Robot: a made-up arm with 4 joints. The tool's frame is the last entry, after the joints. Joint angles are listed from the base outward. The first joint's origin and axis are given. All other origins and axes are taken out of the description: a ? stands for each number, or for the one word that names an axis. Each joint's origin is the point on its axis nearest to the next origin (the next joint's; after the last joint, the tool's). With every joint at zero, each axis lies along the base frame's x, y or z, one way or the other. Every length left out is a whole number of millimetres.
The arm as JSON. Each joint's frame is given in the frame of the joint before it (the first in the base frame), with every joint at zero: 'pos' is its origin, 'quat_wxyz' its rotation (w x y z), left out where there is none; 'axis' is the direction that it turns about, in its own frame. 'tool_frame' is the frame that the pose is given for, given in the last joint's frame.
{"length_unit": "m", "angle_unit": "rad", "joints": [
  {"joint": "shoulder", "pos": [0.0, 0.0, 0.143], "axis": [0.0, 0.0, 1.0]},
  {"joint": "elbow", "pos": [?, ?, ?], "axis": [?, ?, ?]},
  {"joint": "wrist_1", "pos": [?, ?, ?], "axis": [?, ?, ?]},
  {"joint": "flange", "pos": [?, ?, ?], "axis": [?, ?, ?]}
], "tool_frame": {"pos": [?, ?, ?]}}
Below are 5 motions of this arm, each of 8 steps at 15 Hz.
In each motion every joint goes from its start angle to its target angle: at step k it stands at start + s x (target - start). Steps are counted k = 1, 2, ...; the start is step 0. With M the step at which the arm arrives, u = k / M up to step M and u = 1 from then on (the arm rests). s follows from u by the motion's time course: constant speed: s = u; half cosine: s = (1 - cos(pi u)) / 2; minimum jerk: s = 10 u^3 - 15 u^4 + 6 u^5.
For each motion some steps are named. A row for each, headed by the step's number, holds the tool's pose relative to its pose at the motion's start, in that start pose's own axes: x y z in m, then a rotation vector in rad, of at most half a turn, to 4 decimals.
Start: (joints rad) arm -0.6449 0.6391 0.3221 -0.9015
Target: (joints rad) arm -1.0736 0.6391 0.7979 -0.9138
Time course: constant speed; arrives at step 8
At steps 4, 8:
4: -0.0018 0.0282 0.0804 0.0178 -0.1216 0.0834
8: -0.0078 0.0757 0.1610 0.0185 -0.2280 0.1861

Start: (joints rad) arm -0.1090 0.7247 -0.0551 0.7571
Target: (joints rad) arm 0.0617 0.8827 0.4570 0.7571
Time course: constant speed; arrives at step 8
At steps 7, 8:
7: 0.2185 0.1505 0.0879 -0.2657 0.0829 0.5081
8: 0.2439 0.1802 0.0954 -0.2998 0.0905 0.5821

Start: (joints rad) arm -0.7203 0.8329 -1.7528 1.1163
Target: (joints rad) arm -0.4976 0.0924 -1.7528 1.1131
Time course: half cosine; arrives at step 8
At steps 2, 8:
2: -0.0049 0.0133 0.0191 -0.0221 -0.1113 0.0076
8: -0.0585 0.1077 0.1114 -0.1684 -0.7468 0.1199

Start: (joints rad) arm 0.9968 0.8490 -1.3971 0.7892
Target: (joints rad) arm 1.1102 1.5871 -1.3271 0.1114
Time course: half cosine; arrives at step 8
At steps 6, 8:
6: 0.0646 0.0531 -0.0783 -0.0121 0.0570 0.1017
8: 0.0688 0.0614 -0.0967 -0.0047 0.0671 0.1137

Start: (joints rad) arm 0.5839 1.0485 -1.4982 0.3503
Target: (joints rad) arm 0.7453 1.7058 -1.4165 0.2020
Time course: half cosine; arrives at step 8
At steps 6, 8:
6: 0.0080 0.0544 -0.0855 -0.0998 0.4453 0.0755
8: 0.0025 0.0614 -0.1017 -0.1120 0.5222 0.0820

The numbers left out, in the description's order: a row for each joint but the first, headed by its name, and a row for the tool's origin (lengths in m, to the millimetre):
elbow: xyz 0.111 -0.345 0.0, axis 1.0 0.0 0.0
wrist_1: xyz 0.0 -0.042 -0.016, axis 0.0 0.0 1.0
flange: xyz 0.074 -0.378 0.0, axis 0.0 1.0 0.0
tool: xyz 0.084 0.0 -0.034

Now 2 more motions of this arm.
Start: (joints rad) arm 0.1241 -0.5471 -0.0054 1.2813
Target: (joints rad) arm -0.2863 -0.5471 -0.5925 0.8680
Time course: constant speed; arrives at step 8
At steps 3, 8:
3: -0.0503 -0.0147 -0.1823 0.3247 -0.0735 -0.1348
8: -0.1774 0.0634 -0.4564 0.7911 -0.1721 -0.5020

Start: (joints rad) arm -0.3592 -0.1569 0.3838 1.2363
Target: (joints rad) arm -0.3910 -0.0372 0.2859 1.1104
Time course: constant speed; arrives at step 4
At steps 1, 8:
1: 0.0071 0.0014 -0.0146 0.0401 -0.0413 0.0155
8: 0.0287 0.0087 -0.0578 0.1637 -0.1620 0.0552

